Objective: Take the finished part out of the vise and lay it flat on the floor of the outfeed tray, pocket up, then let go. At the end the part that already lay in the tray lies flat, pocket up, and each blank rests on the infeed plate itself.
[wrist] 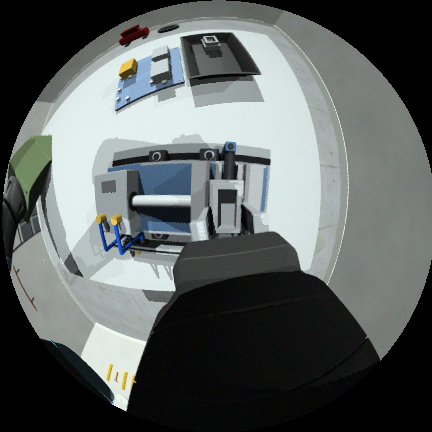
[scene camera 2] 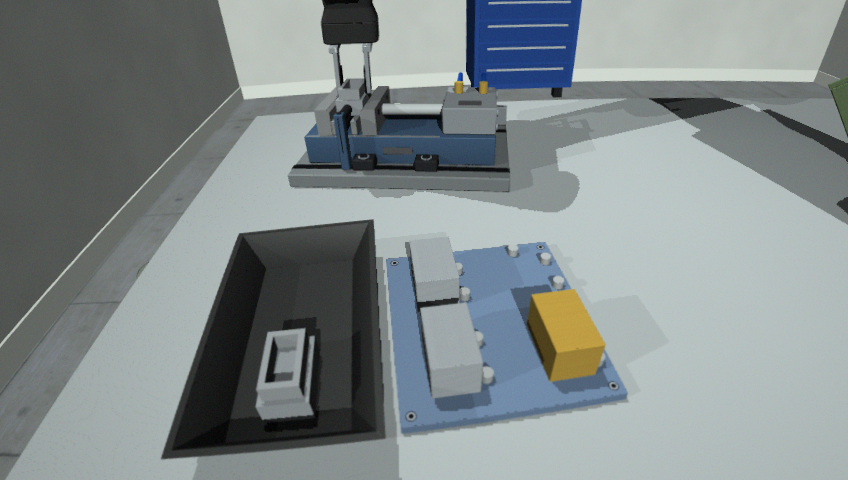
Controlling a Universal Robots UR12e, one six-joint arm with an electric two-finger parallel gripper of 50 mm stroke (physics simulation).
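Places are measured from the arm's base along level axes (x back, y down, z right), in millimetres.
Where they show: gripper, fingertip midpoint: [wrist: 225,213] [scene camera 2: 354,91].
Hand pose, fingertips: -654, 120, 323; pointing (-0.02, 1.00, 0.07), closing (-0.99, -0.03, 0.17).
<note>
Things, the pixels of their top centre, and the offset from my fingertips, as dx, dy, dz. "*": a spot on its surface instead.
- finished part, middle of its top: [wrist: 227,209] [scene camera 2: 352,83] -3, -14, -8
- grey vise, middle of its top: [wrist: 166,208] [scene camera 2: 402,93] +63, +3, -27
- blue infeed plate, middle of its top: [scene camera 2: 488,316] [wrist: 146,71] +70, +94, -371
- orange block, middle of its top: [scene camera 2: 566,318] [wrist: 125,65] +113, +58, -421
- blue post with a black rod, surface spot: [wrist: 229,160] * -22, +6, -56
The finished part [scene camera 2: 351,93] [wrist: 226,185] is a light grey block, pocket up, between the jaws of the blue and grey vise [scene camera 2: 440,145] [wrist: 165,175]. My gripper [scene camera 2: 352,88] [wrist: 225,213] is shut on it from above, one finger on each side. The part's lower end is hidden by the jaws. Another part [scene camera 2: 282,392] [wrist: 210,45] lies flat, pocket up, in the dark outfeed tray [scene camera 2: 365,356] [wrist: 227,70], near its end away from the vise. Two grey blanks [scene camera 2: 434,267] [scene camera 2: 450,356] rest on the blue infeed plate [scene camera 2: 505,356] [wrist: 142,76], beside its pegs.
An orange block [scene camera 2: 565,333] [wrist: 128,68] stands on the right of the infeed plate. A blue post with a black rod [scene camera 2: 342,139] [wrist: 229,160] rises at the vise's side, close to the held part. Hose fittings [scene camera 2: 458,87] [wrist: 116,220] stick up from the vise's far end.
</note>
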